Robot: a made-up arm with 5 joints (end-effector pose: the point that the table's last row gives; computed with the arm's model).
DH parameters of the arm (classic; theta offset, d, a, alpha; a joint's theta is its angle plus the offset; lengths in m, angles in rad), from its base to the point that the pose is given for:
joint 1: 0 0.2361 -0.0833 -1.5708
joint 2: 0 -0.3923 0.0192 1.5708
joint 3: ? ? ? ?
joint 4: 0 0.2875 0.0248 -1.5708
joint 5: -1.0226 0 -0.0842 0
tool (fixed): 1.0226 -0.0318 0 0
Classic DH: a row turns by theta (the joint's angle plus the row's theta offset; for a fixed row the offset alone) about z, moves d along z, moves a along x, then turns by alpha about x.
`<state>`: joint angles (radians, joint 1 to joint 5).
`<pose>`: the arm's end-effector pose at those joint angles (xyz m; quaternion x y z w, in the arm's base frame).
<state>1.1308 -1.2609 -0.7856 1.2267 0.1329</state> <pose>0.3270 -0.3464 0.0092 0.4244 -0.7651 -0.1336 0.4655</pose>
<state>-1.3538 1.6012 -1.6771 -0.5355 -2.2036</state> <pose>-0.2846 0.0432 0.5007 0.5857 -0.3781 0.1828 0.6932</pose>
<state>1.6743 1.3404 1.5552 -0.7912 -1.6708</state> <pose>0.5217 -0.0065 -0.0341 -0.6397 0.1259 0.6759 0.3436</pose>
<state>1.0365 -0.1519 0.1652 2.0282 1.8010</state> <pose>0.5802 -0.5020 0.2655 -0.2679 -0.8447 0.4629 0.0216</pose>
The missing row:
joint 3: 0 0.0546 -0.1702 1.5708
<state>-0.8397 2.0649 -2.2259 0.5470 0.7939</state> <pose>-0.0855 -0.0068 0.2991 -0.3709 0.8393 -0.2421 0.3152</pose>
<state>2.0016 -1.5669 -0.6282 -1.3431 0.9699</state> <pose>0.5292 0.0344 -0.0842 0.3193 0.0590 0.9387 0.1158</pose>
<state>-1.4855 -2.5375 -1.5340 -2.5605 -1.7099</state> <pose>-0.1196 -0.1144 0.0764 0.3842 0.0516 -0.7352 0.5561</pose>
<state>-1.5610 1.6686 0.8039 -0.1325 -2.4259</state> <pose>-0.6609 0.0868 0.0404 -0.0555 0.7687 -0.6368 0.0221</pose>
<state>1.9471 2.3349 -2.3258 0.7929 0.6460</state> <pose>0.0978 -0.0251 0.2696 -0.8979 -0.3360 0.2722 0.0831</pose>
